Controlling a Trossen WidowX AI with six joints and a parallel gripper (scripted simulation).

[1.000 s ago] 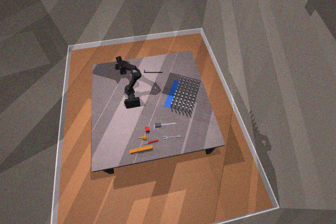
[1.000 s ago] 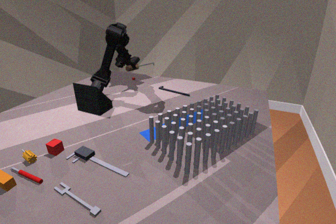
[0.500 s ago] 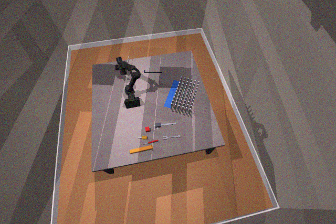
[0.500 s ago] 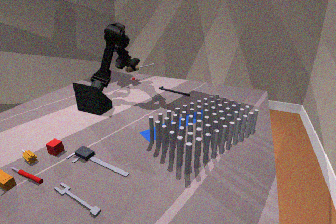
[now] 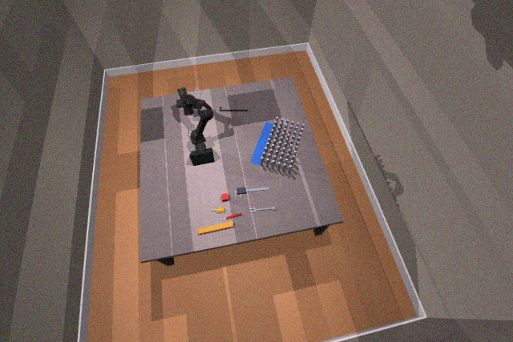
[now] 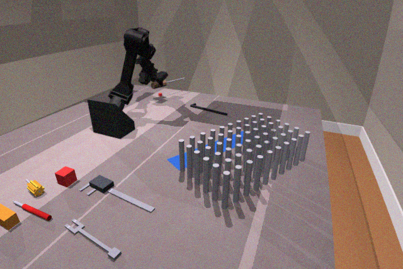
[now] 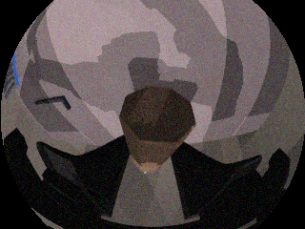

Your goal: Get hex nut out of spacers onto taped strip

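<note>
The brown-handled tool is 2 cm ahead of my gripper tip and 10 cm to the left of it. The rest, counted from my gripper tip: yellow piece: 14 cm ahead, 83 cm to the right, 8 cm below; blue taped strip: 51 cm ahead, 35 cm to the right, 9 cm below; red cube: 19 cm ahead, 75 cm to the right, 7 cm below.
</note>
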